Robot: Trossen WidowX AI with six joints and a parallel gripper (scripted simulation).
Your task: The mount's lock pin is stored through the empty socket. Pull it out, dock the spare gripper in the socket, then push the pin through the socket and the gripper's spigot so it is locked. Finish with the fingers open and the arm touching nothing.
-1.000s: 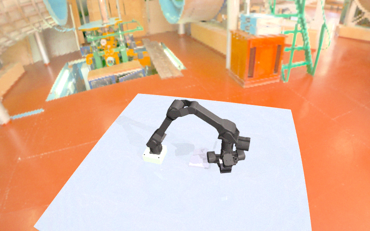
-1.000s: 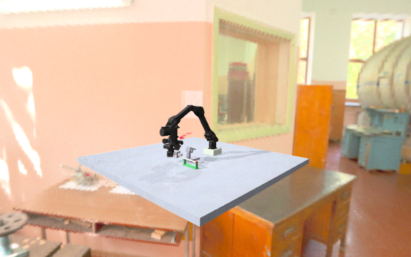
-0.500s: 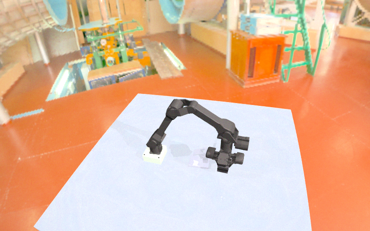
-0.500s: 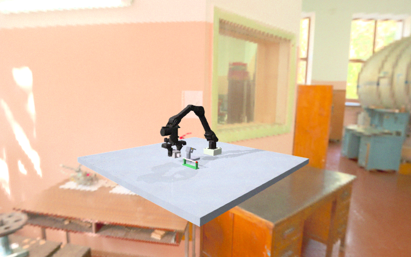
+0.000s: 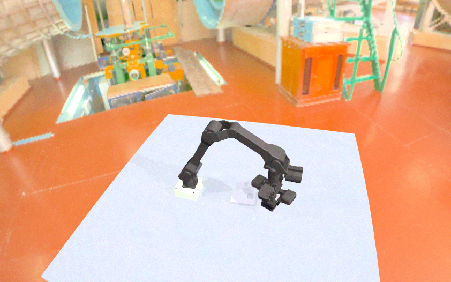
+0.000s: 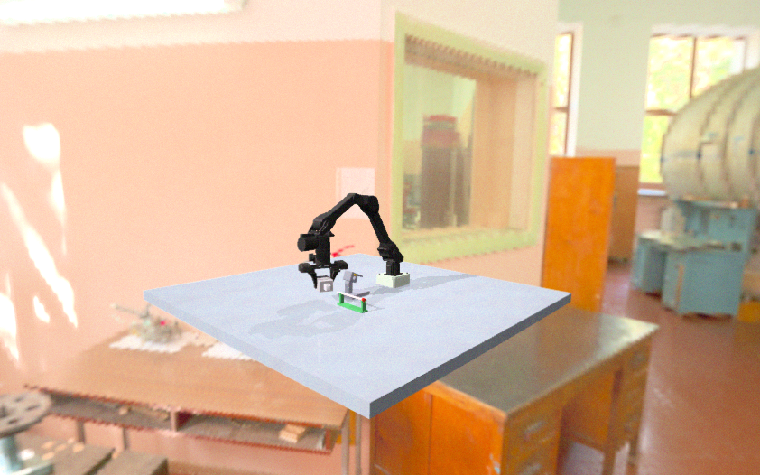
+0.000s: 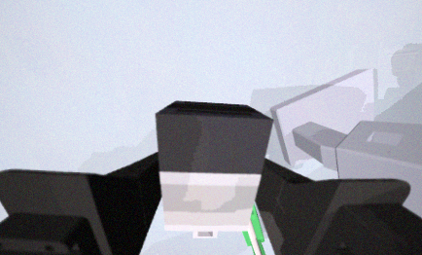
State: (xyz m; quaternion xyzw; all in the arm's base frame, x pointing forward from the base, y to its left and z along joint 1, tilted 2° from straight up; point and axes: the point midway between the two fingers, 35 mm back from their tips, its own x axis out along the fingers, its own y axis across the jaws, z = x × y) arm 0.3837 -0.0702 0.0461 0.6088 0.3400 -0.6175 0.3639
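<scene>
The spare gripper is 20 mm above my gripper tip, 10 mm to the left of it and 10 mm ahead of it. Round my gripper tip: green cradle: 160 mm to the left, 30 mm below, 10 mm ahead; then mount: 120 mm behind, 50 mm to the left.
</scene>
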